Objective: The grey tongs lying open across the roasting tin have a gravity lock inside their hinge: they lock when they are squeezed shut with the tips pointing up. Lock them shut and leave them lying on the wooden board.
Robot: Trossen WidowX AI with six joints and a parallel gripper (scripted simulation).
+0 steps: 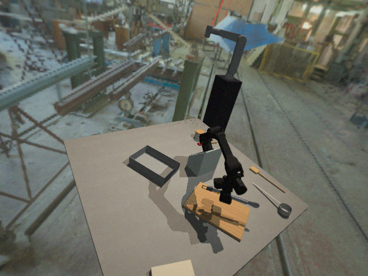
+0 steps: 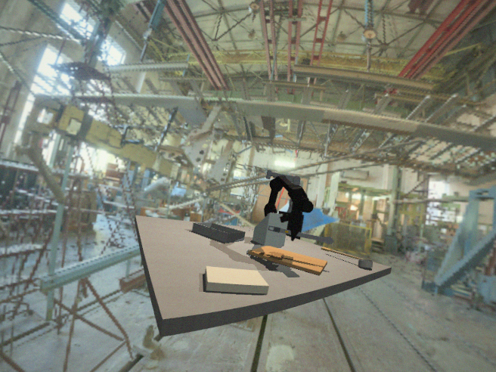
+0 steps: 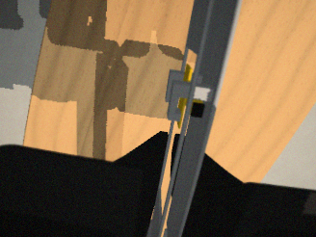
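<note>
Right now the wooden board is 9 cm below my gripper tip. Round my gripper tip: beige block (40 cm ahead, 23 cm to the left, 9 cm below); then grey roasting tin (24 cm ahead, 46 cm to the right, 7 cm below).
</note>
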